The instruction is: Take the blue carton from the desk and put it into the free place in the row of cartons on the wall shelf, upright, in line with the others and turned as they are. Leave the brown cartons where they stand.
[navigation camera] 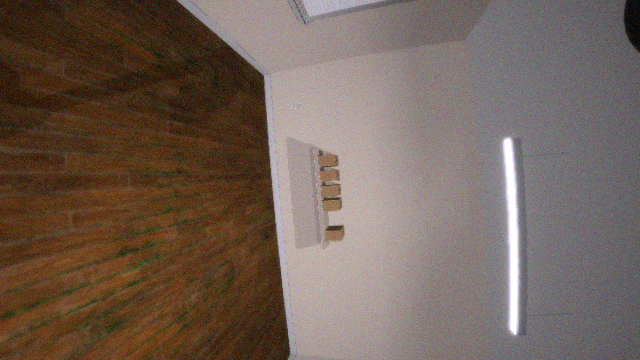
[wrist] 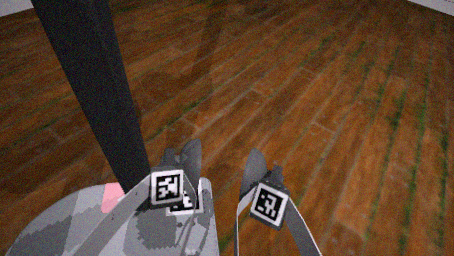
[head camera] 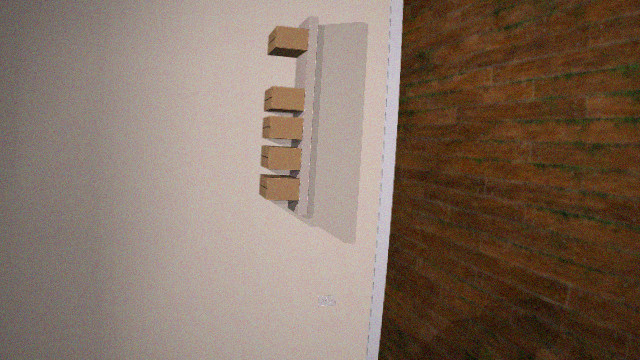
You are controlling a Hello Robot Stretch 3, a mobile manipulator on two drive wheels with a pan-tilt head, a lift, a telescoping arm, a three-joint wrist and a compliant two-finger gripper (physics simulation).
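Places are measured from the robot's base along level axes (x ahead, y left, z up), in metres.
Where they show: gripper, between the fingertips: [wrist: 223, 161].
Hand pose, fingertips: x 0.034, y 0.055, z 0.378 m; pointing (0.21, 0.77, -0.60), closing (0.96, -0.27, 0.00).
After its pixels a point has its place.
The head and navigation views are turned sideways. The wall shelf [head camera: 312, 65] {x 2.052, y 1.416, z 0.654 m} [navigation camera: 325, 219] {x 2.098, y 1.501, z 0.686 m} carries a row of brown cartons. One brown carton [head camera: 292, 40] {x 2.145, y 1.329, z 0.774 m} [navigation camera: 334, 233] {x 2.136, y 1.338, z 0.792 m} stands alone near the shelf's right end. A wide gap separates it from the nearest brown carton [head camera: 287, 99] {x 1.915, y 1.559, z 0.781 m} [navigation camera: 332, 204] {x 1.911, y 1.563, z 0.798 m} of the evenly spaced group on the left. All stand upright. The blue carton and the desk do not show in these views. My gripper [wrist: 223, 161] {x 0.034, y 0.055, z 0.378 m} is open in the wrist view, with bare space between its fingertips, above the wooden floor and away from the shelf.
My dark mast [wrist: 95, 85] {x -0.065, y 0.116, z 0.408 m} rises at the left of the wrist view, beside my grey base [wrist: 50, 220] {x -0.204, y 0.110, z 0.160 m}. A wall outlet [head camera: 327, 301] {x 1.224, y 2.605, z 0.397 m} [navigation camera: 296, 106] {x 1.234, y 2.595, z 0.408 m} sits left of the shelf. A ceiling lamp [navigation camera: 512, 235] {x 1.366, y 0.797, z 2.078 m} hangs overhead. The wooden floor [head camera: 500, 175] {x 1.114, y 1.206, z 0.000 m} [navigation camera: 135, 200] {x 0.637, y 0.663, z 0.000 m} meets the wall below the shelf.
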